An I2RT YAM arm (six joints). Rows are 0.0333 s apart.
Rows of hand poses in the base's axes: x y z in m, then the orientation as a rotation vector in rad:
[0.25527, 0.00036, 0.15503, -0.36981, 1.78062, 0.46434]
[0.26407, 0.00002, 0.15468, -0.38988, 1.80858, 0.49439]
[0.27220, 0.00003, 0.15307, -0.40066, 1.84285, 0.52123]
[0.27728, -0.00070, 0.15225, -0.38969, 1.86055, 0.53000]
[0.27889, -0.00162, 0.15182, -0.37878, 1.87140, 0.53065]
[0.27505, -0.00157, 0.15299, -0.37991, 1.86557, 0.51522]
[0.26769, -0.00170, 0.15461, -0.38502, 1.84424, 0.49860]
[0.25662, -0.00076, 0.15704, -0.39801, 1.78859, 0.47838]
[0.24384, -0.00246, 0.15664, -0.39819, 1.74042, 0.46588]
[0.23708, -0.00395, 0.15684, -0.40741, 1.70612, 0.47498]
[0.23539, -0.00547, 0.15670, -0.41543, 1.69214, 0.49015]
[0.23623, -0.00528, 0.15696, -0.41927, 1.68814, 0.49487]
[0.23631, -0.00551, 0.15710, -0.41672, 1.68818, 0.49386]
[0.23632, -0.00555, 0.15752, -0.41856, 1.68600, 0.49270]
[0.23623, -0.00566, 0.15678, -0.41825, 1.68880, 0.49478]
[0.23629, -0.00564, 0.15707, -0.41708, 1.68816, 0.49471]
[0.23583, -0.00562, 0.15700, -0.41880, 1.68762, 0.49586]
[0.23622, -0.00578, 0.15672, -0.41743, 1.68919, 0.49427]
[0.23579, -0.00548, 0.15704, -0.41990, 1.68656, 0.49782]
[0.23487, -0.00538, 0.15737, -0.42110, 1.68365, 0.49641]
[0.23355, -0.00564, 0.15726, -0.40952, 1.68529, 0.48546]
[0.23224, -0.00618, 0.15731, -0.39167, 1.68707, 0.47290]
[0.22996, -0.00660, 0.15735, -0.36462, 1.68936, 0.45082]
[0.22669, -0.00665, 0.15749, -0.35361, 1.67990, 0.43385]
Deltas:
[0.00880, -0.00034, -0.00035, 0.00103, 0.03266, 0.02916]
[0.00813, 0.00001, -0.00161, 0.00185, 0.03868, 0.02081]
[0.00508, -0.00073, -0.00082, 0.00585, 0.02003, -0.00328]
[0.00161, -0.00092, -0.00043, 0.00258, 0.01138, -0.00726]
[-0.00384, 0.00005, 0.00117, -0.00876, -0.00975, -0.00695]
[-0.00736, -0.00013, 0.00162, -0.00718, -0.02501, -0.00472]
[-0.01107, 0.00094, 0.00243, -0.00408, -0.05903, -0.00053]
[-0.01278, -0.00170, -0.00040, 0.00522, -0.04891, -0.00517]
[-0.00676, -0.00149, 0.00020, 0.00997, -0.03076, 0.01255]
[-0.00169, -0.00152, -0.00014, 0.00874, -0.00974, 0.01453]
[0.00084, 0.00019, 0.00026, 0.00186, -0.00280, 0.00542]
[0.00008, -0.00023, 0.00014, 0.00081, -0.00002, -0.00228]
[0.00001, -0.00004, 0.00042, -0.00112, -0.00253, 0.00065]
[-0.00009, -0.00011, -0.00074, 0.00064, 0.00323, 0.00087]
[0.00006, 0.00002, 0.00029, 0.00080, -0.00052, -0.00080]
[-0.00046, 0.00002, -0.00007, -0.00011, -0.00034, 0.00183]
[0.00039, -0.00016, -0.00028, -0.00065, 0.00116, -0.00189]
[-0.00043, 0.00030, 0.00032, 0.00153, -0.00171, 0.00378]
[-0.00092, 0.00010, 0.00033, -0.00069, -0.00323, 0.00011]
[-0.00132, -0.00026, -0.00011, -0.00060, -0.00045, -0.01406]
[-0.00131, -0.00054, 0.00005, 0.00190, -0.00013, -0.01917]
[-0.00228, -0.00042, 0.00004, 0.00107, -0.00114, -0.03080]
[-0.00327, -0.00005, 0.00014, -0.00185, -0.01224, -0.01684]

